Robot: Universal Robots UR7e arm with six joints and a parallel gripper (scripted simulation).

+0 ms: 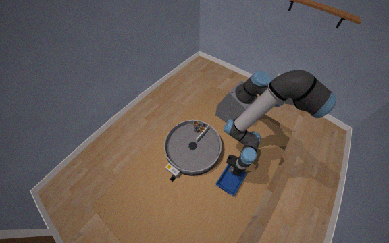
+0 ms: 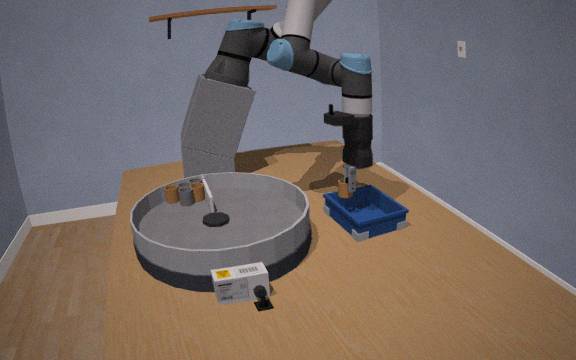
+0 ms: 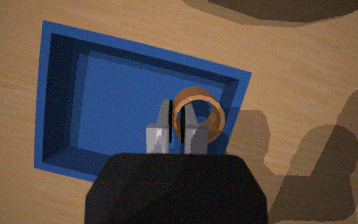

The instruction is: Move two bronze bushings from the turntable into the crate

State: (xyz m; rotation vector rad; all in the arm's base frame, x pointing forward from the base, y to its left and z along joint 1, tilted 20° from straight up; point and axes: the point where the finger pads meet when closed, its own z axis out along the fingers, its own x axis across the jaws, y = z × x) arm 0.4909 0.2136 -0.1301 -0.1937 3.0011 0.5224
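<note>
Now: hand 7 cm above the blue crate, 4 cm short of it and 2 cm to the right of it. The rest, counted from my hand: grey turntable 33 cm to the right, 4 cm below, 4 cm behind.
</note>
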